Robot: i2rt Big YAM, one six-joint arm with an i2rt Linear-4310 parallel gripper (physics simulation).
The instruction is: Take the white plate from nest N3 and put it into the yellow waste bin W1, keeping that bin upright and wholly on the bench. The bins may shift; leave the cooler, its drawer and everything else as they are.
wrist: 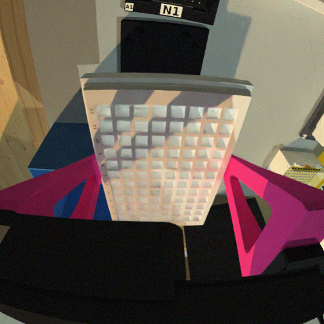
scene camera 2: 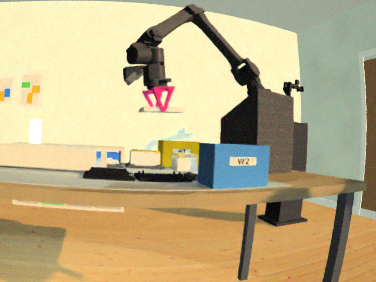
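Seen in the pictures: gripper, between the fingertips: (scene camera 2: 159, 111); arm's base, origin of its link: (scene camera 2: 259, 99).
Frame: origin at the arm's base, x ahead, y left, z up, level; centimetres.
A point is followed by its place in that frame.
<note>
My gripper (scene camera 2: 157, 107) {x 46.9, y 20.9, z -10.4 cm} (wrist: 162, 160) is shut on the white plate (scene camera 2: 174, 109) {x 42.9, y 24.9, z -9.9 cm} (wrist: 159, 150), its pink fingers at the plate's two long sides. In the scene view the plate is about level and hangs high above the bench. The wrist view shows its grid of wells. The black nest (scene camera 2: 165, 176) {x 44.3, y 22.1, z -30.3 cm} (wrist: 162, 47) below carries no plate on the part that shows; its label cannot be read. The yellow bin W1 (scene camera 2: 167, 149) {x 33.7, y -25.0, z -23.5 cm} stands upright on the bench, partly hidden behind the blue bin and a small white box.
The blue bin W2 (scene camera 2: 215, 170) {x 34.5, y 39.1, z -26.6 cm} (wrist: 65, 145) stands at the bench's front. Another black nest (scene camera 2: 107, 173) {x 62.8, y 23.9, z -29.8 cm}, at the left in the scene view, is marked N1 in the wrist view. A long pale housing (scene camera 2: 50, 156) {x 84.3, y 10.5, z -26.5 cm} lies at the left. A small white box (scene camera 2: 184, 163) {x 29.5, y -10.0, z -28.6 cm} stands before W1.
</note>
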